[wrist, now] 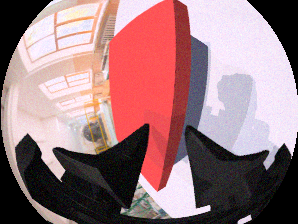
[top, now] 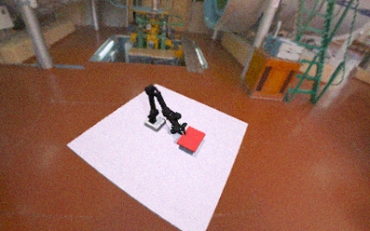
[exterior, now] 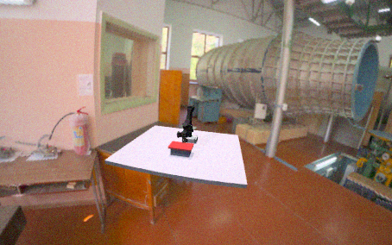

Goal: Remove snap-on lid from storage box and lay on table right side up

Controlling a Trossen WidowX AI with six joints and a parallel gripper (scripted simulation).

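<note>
The red lid is 70 mm ahead of my gripper tip, 10 mm to the left of it and 10 mm above it. Also, from my gripper tip: storage box (70 mm ahead, 10 mm to the left, 40 mm below).
</note>
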